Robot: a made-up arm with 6 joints.
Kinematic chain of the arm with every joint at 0, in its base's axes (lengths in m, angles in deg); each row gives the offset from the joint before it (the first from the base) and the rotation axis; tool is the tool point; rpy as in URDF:
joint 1: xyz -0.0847 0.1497 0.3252 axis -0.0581 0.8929 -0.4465
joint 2: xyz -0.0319 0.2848 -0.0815 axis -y
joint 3: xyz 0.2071 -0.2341 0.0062 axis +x
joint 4: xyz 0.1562 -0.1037 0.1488 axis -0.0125 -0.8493 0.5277
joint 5: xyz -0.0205 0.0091 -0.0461 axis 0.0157 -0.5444 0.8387
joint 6: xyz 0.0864 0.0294 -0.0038 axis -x
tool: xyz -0.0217 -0.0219 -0.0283 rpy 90 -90 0
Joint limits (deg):
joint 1: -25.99..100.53
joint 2: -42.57..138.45
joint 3: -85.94..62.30
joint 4: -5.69..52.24
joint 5: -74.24..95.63
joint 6: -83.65..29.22
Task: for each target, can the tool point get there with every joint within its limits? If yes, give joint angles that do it. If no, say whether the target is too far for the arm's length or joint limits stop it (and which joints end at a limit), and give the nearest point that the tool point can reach.
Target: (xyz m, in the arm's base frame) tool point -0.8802 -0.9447 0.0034
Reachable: no: too far | nearest point -0.3498 -0.0567 0.0271 | short by 1.035 m
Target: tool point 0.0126 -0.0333 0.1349
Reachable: yes | joints 89.90 23.32 42.35 12.06 80.91 -50.17
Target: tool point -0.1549 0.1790 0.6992
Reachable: yes | joints 30.63 107.41 23.64 38.10 2.20 -55.30
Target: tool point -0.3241 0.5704 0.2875
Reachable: no: joint limits stop it (at a limit: joint 2, joint 5, joint 6) | nearest point -0.3875 0.3405 0.4663 | short by 0.298 m
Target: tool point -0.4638 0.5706 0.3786
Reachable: no: joint limits stop it (at a limit: joint 2, joint 4, joint 6) | nearest point -0.4400 0.3462 0.4839 | short by 0.249 m
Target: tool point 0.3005 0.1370 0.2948
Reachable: yes | joints 15.53 3.96 -45.25 15.69 -19.81 -16.54
